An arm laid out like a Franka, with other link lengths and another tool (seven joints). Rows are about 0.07 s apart.
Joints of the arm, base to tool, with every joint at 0 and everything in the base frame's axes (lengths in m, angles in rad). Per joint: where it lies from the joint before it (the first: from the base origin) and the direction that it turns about. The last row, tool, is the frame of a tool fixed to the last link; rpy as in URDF.
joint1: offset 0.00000 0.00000 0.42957 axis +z
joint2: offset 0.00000 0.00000 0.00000 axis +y
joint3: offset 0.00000 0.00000 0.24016 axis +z
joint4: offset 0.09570 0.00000 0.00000 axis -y
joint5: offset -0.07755 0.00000 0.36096 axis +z
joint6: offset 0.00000 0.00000 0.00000 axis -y
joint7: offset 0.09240 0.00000 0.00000 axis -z
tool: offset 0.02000 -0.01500 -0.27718 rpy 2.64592 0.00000 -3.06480
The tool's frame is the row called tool.
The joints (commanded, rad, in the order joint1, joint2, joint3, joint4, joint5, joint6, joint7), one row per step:
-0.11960 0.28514 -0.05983 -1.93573 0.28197 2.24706 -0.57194
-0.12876 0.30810 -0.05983 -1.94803 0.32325 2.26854 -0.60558
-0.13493 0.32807 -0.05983 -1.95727 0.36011 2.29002 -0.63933
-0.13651 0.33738 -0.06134 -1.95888 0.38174 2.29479 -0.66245
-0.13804 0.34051 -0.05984 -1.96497 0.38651 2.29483 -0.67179
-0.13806 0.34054 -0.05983 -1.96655 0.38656 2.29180 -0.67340
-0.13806 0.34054 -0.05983 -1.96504 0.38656 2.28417 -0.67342
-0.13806 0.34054 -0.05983 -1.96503 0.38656 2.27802 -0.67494
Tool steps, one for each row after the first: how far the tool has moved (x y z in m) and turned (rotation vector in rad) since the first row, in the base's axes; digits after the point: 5 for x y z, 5 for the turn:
-0.00352 -0.00077 -0.01603 0.02659 0.00225 -0.00674
-0.00538 -0.00101 -0.02881 0.04749 -0.00128 -0.00910
-0.00613 -0.00025 -0.03391 0.06058 -0.00340 -0.00520
-0.00928 0.00114 -0.03829 0.06538 0.00266 0.00019
-0.01071 0.00175 -0.03930 0.06690 0.00652 0.00234
-0.01187 0.00277 -0.03940 0.06987 0.01170 0.00422
-0.01334 0.00373 -0.03999 0.07240 0.01671 0.00713

